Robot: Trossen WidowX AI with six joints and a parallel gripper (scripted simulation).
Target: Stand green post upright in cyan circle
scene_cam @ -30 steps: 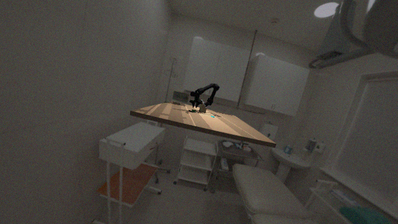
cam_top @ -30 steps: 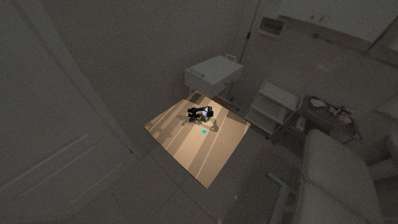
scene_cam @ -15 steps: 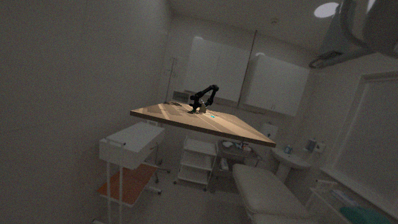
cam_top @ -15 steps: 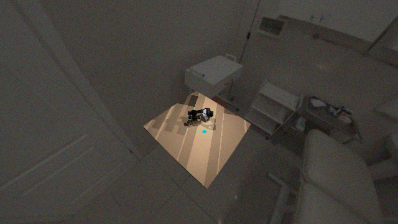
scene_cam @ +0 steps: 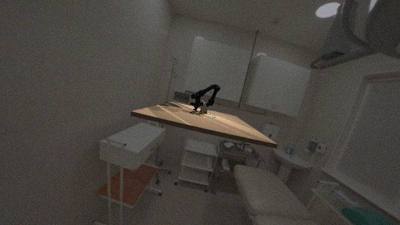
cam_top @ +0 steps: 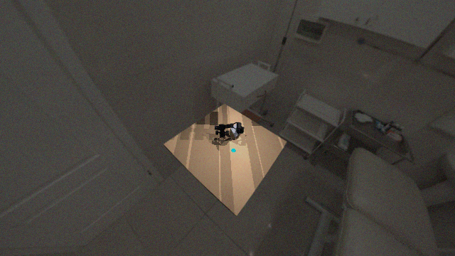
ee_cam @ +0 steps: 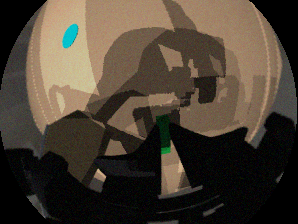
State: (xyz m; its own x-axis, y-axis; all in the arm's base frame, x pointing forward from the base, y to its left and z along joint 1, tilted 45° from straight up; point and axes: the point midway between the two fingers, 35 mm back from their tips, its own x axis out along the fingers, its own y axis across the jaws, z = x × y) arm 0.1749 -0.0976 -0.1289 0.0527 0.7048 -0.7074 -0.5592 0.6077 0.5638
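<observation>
The cyan circle lies 9 cm ahead of my gripper tip, 26 cm to the left of it and 3 cm below it. The rest, counted from my gripper tip: green post 2 cm behind, 1 cm to the right.
</observation>
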